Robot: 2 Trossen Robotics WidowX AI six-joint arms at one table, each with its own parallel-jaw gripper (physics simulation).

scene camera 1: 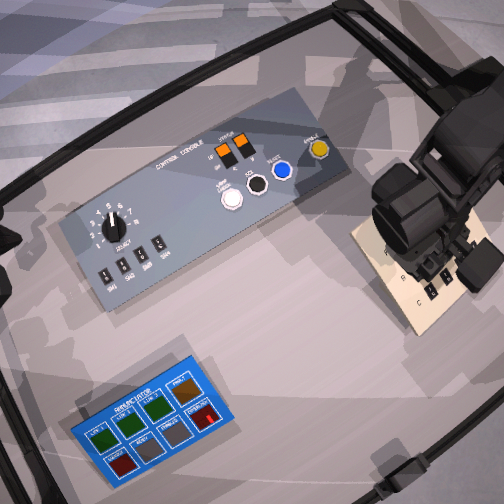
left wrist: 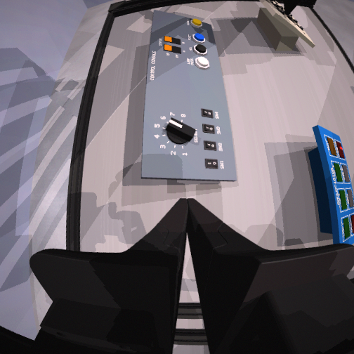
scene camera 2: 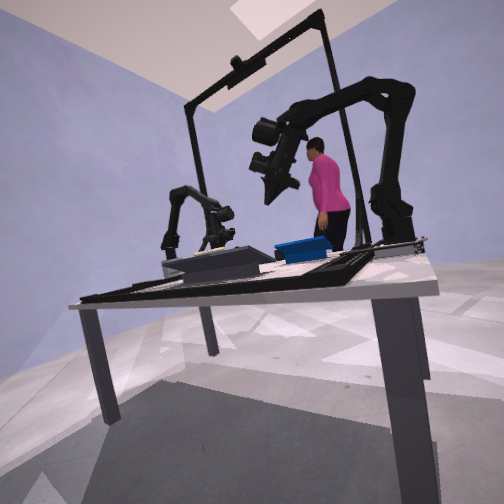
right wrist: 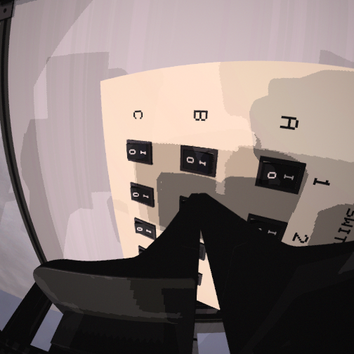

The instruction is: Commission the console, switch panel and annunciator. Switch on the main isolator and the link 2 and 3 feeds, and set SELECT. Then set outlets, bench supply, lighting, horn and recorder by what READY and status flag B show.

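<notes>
The grey console carries a black SELECT knob, its pointer near 5 to 7, exact number unclear. Status flag B shows orange in its upper half. The cream switch panel lies at the right in scene camera 1. The blue annunciator has a grey READY tile. My right gripper is shut and empty over the switch panel, its tips hiding most of switch B2. My left gripper is shut and empty, high above the table.
A black frame edges the table. Blue, black and white buttons and an amber one stand on the console. The right arm covers much of the switch panel in scene camera 1. A person in pink stands behind the table.
</notes>
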